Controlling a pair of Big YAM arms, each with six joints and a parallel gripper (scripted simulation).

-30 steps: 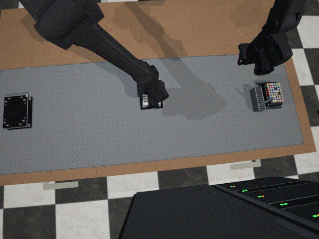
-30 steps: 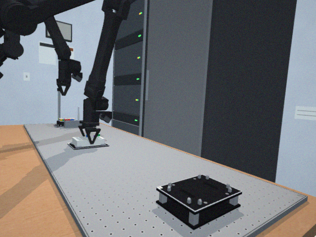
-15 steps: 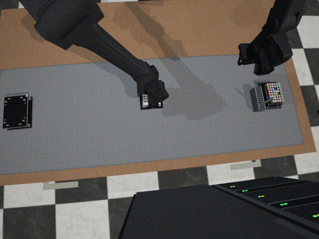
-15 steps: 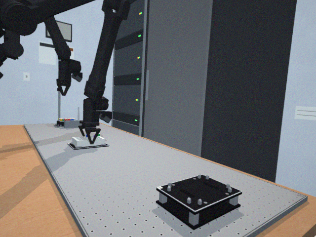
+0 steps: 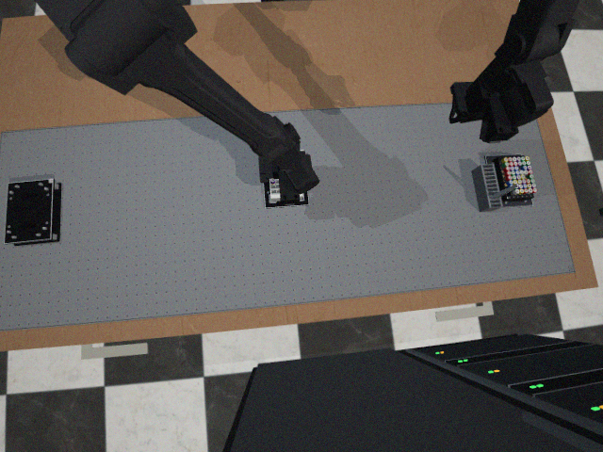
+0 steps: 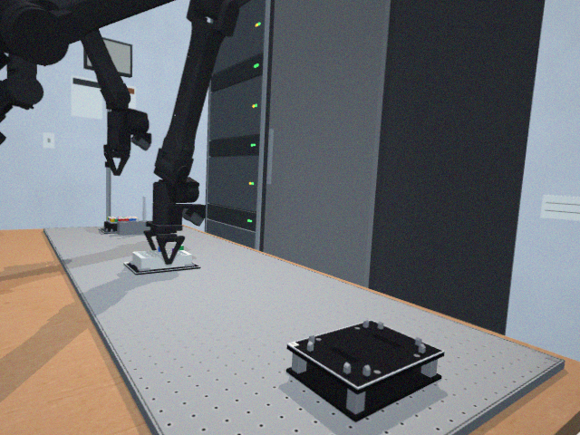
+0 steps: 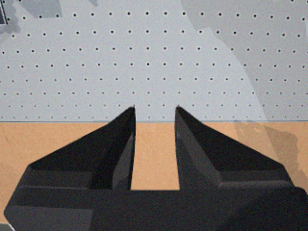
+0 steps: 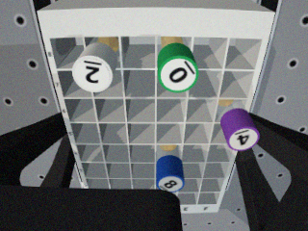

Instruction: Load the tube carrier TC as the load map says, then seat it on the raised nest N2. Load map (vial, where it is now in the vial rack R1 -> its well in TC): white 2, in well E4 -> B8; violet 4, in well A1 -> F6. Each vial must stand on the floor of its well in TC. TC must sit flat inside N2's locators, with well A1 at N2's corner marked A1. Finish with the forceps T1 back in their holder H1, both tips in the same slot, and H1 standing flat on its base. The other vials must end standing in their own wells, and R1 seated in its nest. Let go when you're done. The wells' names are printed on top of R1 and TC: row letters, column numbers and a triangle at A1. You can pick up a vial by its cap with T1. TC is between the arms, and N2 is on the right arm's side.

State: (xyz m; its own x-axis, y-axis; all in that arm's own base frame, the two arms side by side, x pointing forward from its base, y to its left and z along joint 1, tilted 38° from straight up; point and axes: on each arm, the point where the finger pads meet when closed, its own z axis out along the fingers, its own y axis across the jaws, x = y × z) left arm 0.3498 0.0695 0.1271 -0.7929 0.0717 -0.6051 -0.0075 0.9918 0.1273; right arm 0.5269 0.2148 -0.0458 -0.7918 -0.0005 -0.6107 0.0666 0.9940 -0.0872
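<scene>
Right now my right hand is right at the tube carrier TC. Also, from my right hand: raised nest N2: 50 mm ahead, 670 mm to the right, 10 mm above; grey holder H1: 70 mm ahead, 570 mm to the left, 10 mm below.
</scene>
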